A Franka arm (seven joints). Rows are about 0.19 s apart.
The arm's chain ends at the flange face. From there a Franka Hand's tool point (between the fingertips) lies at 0.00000 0.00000 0.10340 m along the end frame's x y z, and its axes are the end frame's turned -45 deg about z.
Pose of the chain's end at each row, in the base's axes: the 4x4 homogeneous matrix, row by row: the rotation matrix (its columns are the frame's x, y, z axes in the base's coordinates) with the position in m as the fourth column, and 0 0 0 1 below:
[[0.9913 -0.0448 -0.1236 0.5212], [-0.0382 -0.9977 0.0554 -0.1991], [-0.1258 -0.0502 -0.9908 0.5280], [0 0 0 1]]
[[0.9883 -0.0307 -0.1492 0.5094], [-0.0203 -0.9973 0.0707 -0.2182], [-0.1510 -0.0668 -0.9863 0.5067], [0 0 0 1]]
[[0.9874 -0.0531 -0.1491 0.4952], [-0.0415 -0.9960 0.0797 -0.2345], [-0.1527 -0.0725 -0.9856 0.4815], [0 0 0 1]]
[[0.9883 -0.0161 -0.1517 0.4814], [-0.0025 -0.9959 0.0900 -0.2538], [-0.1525 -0.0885 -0.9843 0.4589], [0 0 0 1]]
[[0.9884 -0.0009 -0.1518 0.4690], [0.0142 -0.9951 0.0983 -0.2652], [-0.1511 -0.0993 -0.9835 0.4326], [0 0 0 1]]
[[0.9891 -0.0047 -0.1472 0.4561], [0.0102 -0.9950 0.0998 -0.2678], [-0.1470 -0.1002 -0.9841 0.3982], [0 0 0 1]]
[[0.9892 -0.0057 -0.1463 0.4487], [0.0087 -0.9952 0.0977 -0.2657], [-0.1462 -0.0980 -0.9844 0.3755], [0 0 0 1]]
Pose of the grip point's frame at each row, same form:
[[0.7326 0.6693 -0.1236 0.5084], [0.6785 -0.7325 0.0554 -0.1934], [-0.0535 -0.1245 -0.9908 0.4256], [0 0 0 1]]
[[0.7205 0.6771 -0.1492 0.4940], [0.6908 -0.7196 0.0707 -0.2109], [-0.0595 -0.1540 -0.9863 0.4047], [0 0 0 1]]
[[0.7357 0.6606 -0.1491 0.4798], [0.6749 -0.7336 0.0797 -0.2263], [-0.0567 -0.1592 -0.9856 0.3796], [0 0 0 1]]
[[0.7102 0.6874 -0.1517 0.4657], [0.7024 -0.7060 0.0900 -0.2445], [-0.0453 -0.1704 -0.9843 0.3571], [0 0 0 1]]
[[0.6995 0.6983 -0.1518 0.4533], [0.7137 -0.6936 0.0983 -0.2550], [-0.0366 -0.1771 -0.9835 0.3309], [0 0 0 1]]
[[0.7027 0.6961 -0.1472 0.4409], [0.7108 -0.6964 0.0998 -0.2575], [-0.0331 -0.1748 -0.9841 0.2964], [0 0 0 1]]
[[0.7035 0.6954 -0.1463 0.4336], [0.7099 -0.6976 0.0977 -0.2556], [-0.0341 -0.1727 -0.9844 0.2737], [0 0 0 1]]

